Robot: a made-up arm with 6 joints.
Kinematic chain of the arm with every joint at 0, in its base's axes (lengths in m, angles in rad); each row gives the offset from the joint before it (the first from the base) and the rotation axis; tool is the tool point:
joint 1: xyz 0 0 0.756 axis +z
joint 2: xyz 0.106 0 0 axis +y
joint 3: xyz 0 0 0.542 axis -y
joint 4: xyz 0 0 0.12 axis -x
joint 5: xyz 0.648 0 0 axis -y
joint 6: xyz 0.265 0 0 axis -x
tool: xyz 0 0 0
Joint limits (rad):
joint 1: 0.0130..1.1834
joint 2: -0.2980..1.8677
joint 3: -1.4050..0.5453
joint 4: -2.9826..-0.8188
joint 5: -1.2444..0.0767
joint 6: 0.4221..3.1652
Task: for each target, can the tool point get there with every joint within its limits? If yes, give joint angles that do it. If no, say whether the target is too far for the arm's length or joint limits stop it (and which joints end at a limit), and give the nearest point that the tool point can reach.
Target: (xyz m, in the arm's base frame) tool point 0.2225 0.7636 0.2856
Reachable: yes | joints 1.0756 0.8838 -0.6630 -2.1653 -0.8648 2.9201
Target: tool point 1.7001 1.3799 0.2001
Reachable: no: too far | nearest point 1.1036 0.8957 0.4051 | short by 0.795 m
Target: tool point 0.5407 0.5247 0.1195
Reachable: yes | joints 0.4597 1.3007 -0.3831 -1.8114 -1.1088 1.8949
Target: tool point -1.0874 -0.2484 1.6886
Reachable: no: joint limits stop it (at a limit: joint 1, joint 2, joint 3, joint 5) | nearest point -0.1032 0.3039 1.9924 | short by 1.169 m
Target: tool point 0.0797 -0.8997 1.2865
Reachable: no: joint limits stop it (at a limit: joint 1, joint 2, joint 3, joint 5) | nearest point -0.1004 -0.2761 0.6144 | short by 0.934 m
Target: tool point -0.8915 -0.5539 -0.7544
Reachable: no: too far | nearest point -0.1171 0.0058 -0.0108 | short by 1.211 m
